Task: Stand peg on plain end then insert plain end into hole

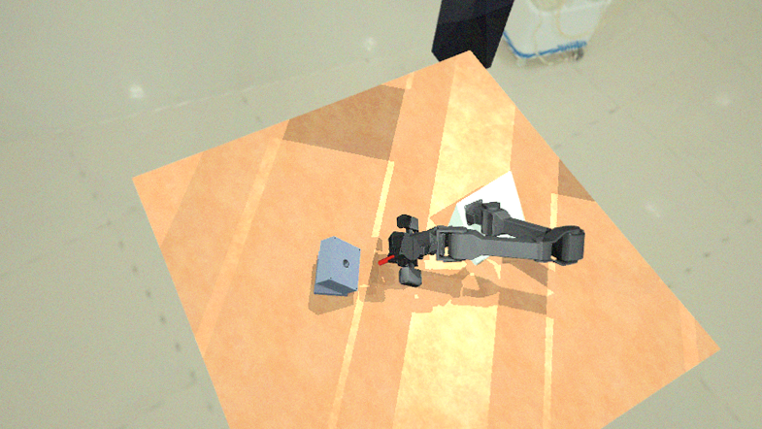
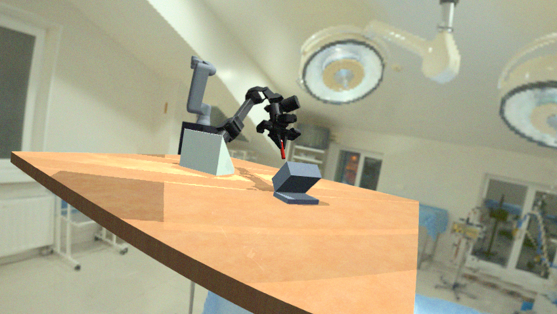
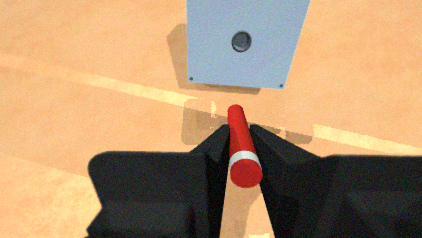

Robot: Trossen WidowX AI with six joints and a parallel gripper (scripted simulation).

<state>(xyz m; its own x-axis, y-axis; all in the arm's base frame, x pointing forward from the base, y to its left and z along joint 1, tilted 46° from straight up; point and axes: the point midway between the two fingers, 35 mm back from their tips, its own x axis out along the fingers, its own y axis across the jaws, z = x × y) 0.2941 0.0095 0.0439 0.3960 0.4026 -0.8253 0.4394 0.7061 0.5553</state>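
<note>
Now: the blue-grey sloped panel 11 cm ahead of my gripper tip, 7 cm to the right of it and 9 cm below it. From my gripper tip the other things lie so: red peg: 1 cm behind, 1 cm to the left, 1 cm above.
</note>
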